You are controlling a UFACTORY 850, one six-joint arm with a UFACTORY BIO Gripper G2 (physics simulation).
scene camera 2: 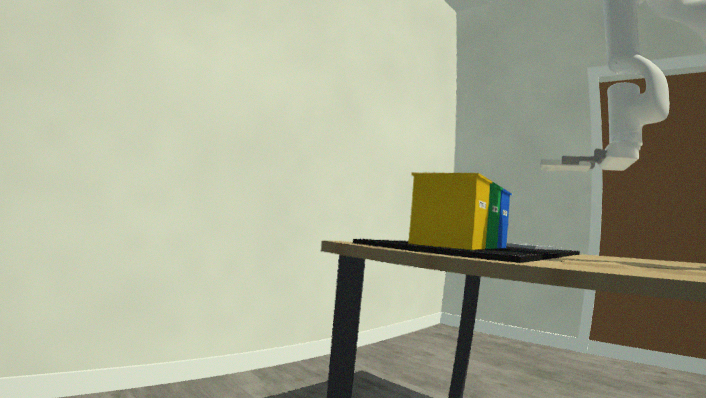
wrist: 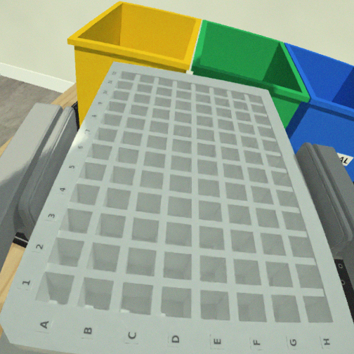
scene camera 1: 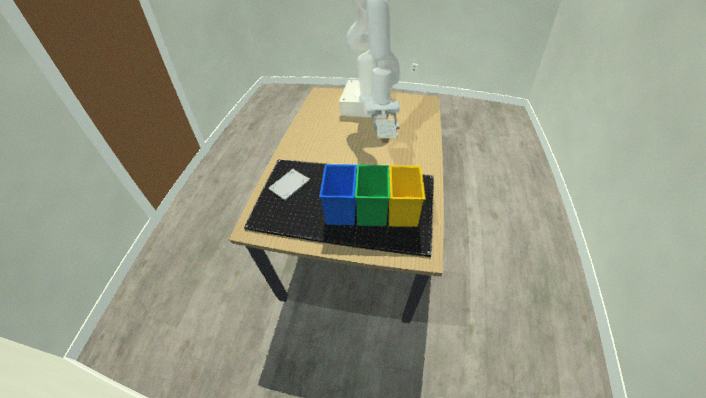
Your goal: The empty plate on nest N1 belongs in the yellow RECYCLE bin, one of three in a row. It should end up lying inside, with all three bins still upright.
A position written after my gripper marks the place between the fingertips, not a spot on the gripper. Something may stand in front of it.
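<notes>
A green bin (scene camera 1: pixel 372 192), (scene camera 2: pixel 495 190), (wrist: pixel 222 52) and a yellow bin (scene camera 2: pixel 450 210), (scene camera 1: pixel 407 194), (wrist: pixel 167 42) are visible. Present as well: a blue bin (scene camera 1: pixel 337 193), a white plate (wrist: pixel 180 211) and my gripper (wrist: pixel 191 140).
</notes>
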